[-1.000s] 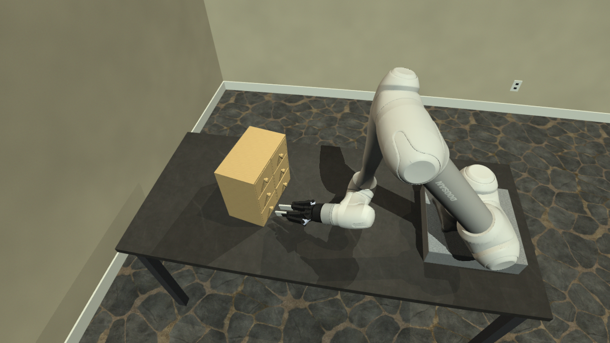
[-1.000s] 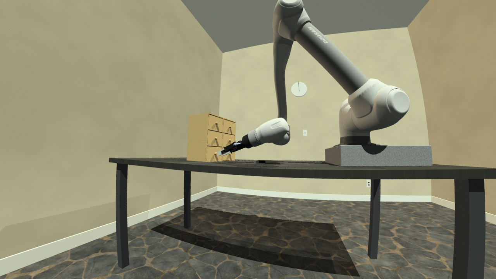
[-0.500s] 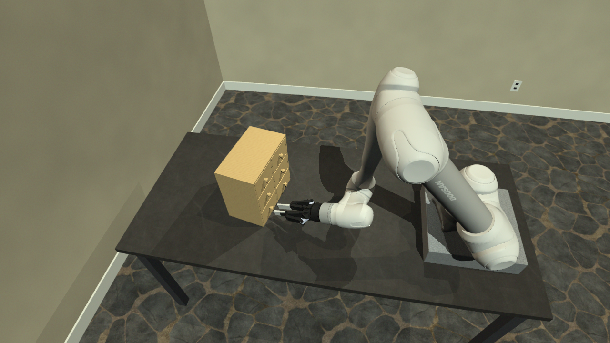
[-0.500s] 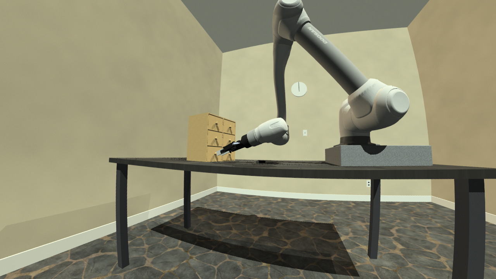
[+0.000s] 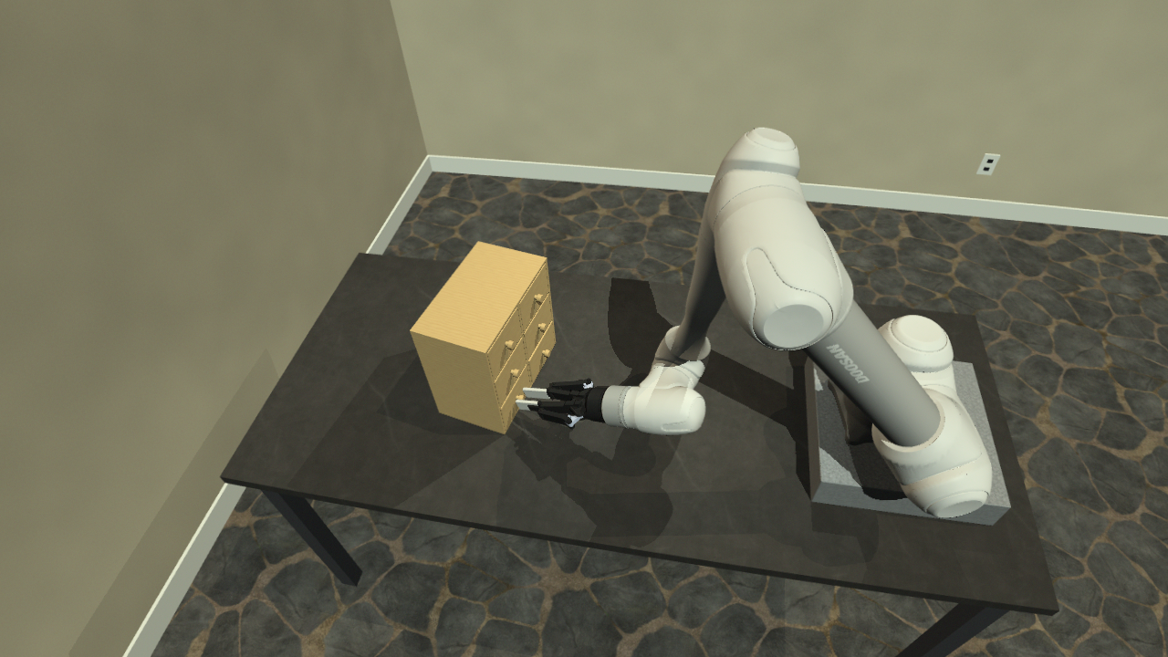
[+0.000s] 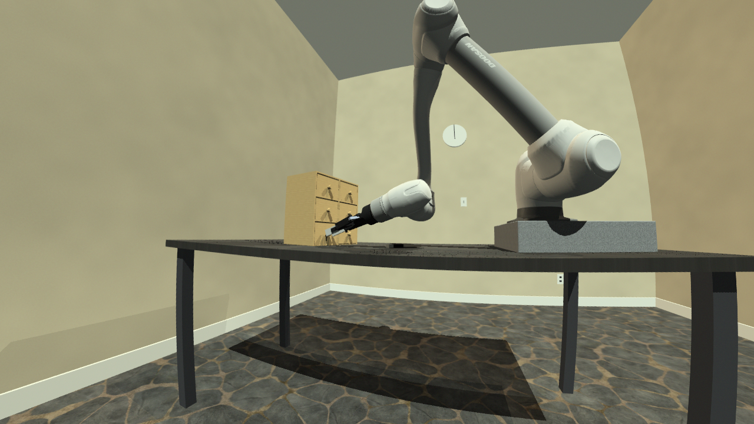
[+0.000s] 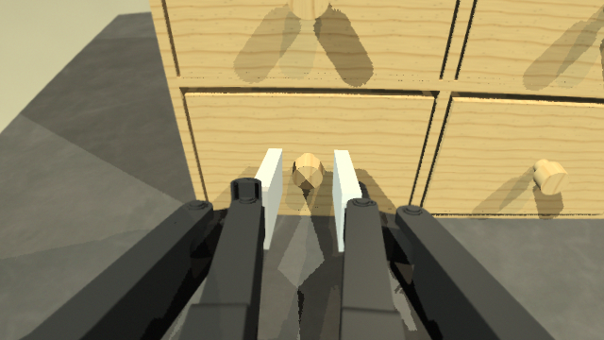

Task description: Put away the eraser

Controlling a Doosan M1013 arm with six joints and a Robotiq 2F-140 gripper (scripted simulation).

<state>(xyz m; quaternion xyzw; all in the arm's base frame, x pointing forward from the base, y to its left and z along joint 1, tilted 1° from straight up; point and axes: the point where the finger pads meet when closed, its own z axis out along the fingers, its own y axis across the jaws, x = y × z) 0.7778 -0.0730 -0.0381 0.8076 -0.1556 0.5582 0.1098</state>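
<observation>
Right now my hand is 8 cm short of the blue eraser, 6 cm to the left of it and 5 cm above it.
</observation>
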